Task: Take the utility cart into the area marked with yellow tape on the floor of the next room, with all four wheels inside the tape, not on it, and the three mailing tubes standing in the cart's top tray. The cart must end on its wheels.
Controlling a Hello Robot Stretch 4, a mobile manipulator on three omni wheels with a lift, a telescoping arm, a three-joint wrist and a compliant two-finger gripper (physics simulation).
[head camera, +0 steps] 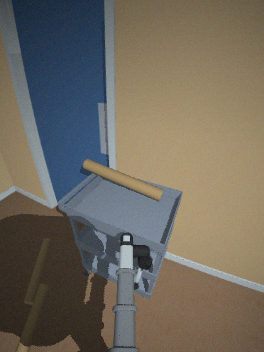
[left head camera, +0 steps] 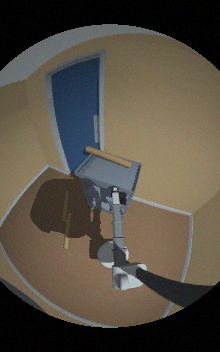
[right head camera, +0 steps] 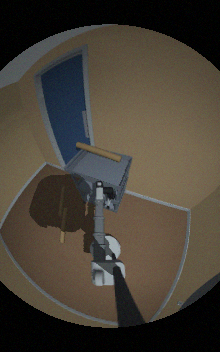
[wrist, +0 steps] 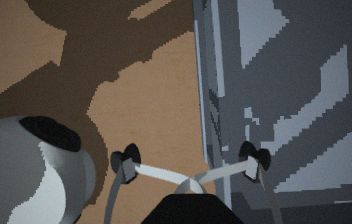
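Where they show: gripper, between the fingertips: (head camera: 140, 278) (right head camera: 109, 203) (wrist: 189, 155); robot's base, origin of its link: (left head camera: 112, 253) (right head camera: 105, 248).
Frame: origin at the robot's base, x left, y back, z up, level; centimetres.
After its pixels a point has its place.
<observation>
The grey utility cart (head camera: 117, 212) {z 76.6, x 6.2, y -83.0 cm} (left head camera: 111, 176) {z 76.6, x 0.8, y -80.4 cm} (right head camera: 100, 168) {z 76.6, x 0.4, y -84.4 cm} (wrist: 305, 172) {z 44.4, x -18.3, y -67.3 cm} stands upright near the wall; its wheels are mostly hidden. One tan mailing tube (head camera: 122, 180) {z 86.5, x 4.0, y -103.5 cm} (left head camera: 108, 157) {z 85.8, x 3.7, y -103.1 cm} (right head camera: 98, 152) {z 85.6, x 2.7, y -102.6 cm} lies across the back of its top tray, its left end sticking out past the rim. A second tube (head camera: 38, 265) {z 5.4, x 80.4, y -80.3 cm} (left head camera: 66, 204) {z 3.9, x 78.5, y -80.0 cm} (right head camera: 62, 201) {z 3.5, x 77.4, y -76.5 cm} and a third tube (head camera: 33, 316) {z 5.2, x 68.3, y -40.0 cm} (left head camera: 67, 232) {z 4.8, x 67.8, y -29.6 cm} (right head camera: 63, 230) {z 3.9, x 66.4, y -23.7 cm} lie on the floor left of the cart, in shadow for the most part. My gripper (wrist: 189, 155) {z 46.9, x -8.7, y -55.7 cm} is open, fingers wide apart, low at the cart's near side; one finger is over the floor, the other over the cart. No yellow tape shows.
A blue door (head camera: 67, 90) {z 139.1, x 49.2, y -148.4 cm} (left head camera: 76, 110) {z 138.0, x 47.8, y -147.8 cm} (right head camera: 65, 107) {z 138.5, x 48.9, y -148.2 cm} in a white frame is behind the cart's left corner. The tan wall (head camera: 200, 125) {z 128.0, x -39.0, y -98.7 cm} runs close behind the cart. My round white base part (left head camera: 112, 254) {z 18.7, x 0.6, y 0.3 cm} (right head camera: 110, 247) {z 18.7, x -7.5, y -2.0 cm} is on the near side, below the arm (head camera: 125, 300) {z 88.3, x -0.1, y -29.8 cm}.
</observation>
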